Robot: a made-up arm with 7 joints.
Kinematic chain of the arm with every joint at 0, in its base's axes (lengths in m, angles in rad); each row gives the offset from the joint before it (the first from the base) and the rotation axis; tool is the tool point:
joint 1: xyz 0 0 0.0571 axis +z
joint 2: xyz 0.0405 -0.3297 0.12 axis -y
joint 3: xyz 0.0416 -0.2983 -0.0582 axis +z
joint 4: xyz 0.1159 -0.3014 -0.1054 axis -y
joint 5: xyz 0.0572 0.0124 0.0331 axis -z
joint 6: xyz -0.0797 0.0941 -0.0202 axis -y
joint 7: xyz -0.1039 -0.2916 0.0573 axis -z
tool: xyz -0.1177 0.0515 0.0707
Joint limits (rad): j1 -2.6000..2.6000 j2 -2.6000..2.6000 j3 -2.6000..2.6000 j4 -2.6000..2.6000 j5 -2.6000..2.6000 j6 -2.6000..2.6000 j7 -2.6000..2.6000
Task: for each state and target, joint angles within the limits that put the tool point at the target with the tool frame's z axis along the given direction. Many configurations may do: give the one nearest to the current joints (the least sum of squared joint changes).
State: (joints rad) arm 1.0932 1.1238 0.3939 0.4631 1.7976 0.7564 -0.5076
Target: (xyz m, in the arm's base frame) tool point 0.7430 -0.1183 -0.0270 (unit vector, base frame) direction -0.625 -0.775 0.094
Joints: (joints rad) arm 1.1890 0.8400 0.5017 0.2226 1.2476 0.5896 -0.6827
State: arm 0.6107 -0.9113 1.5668 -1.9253 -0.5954 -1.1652 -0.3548
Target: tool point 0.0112 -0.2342 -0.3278 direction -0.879 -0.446 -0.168
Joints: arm 0.3933 -1.1328 1.7499 -1.9148 -0.2911 -1.2671 0.0361
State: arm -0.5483 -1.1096 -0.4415 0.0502 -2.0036 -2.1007 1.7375
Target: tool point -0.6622 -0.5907 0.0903 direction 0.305 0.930 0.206
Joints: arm -0.7411 -1.4274 -0.6301 0.0033 -2.4868 -1.9463 1.5042
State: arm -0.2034 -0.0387 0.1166 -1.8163 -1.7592 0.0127 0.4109
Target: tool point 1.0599 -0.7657 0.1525 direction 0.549 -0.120 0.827
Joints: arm 0.5629 0.8026 0.0421 -1.2020 -1.6654 0.4476 0.2697
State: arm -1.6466 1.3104 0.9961 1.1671 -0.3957 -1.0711 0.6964
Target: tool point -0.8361 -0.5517 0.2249 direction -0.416 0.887 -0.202
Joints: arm -1.3255 0.7461 0.7970 1.9066 -0.5833 -1.0274 0.9753
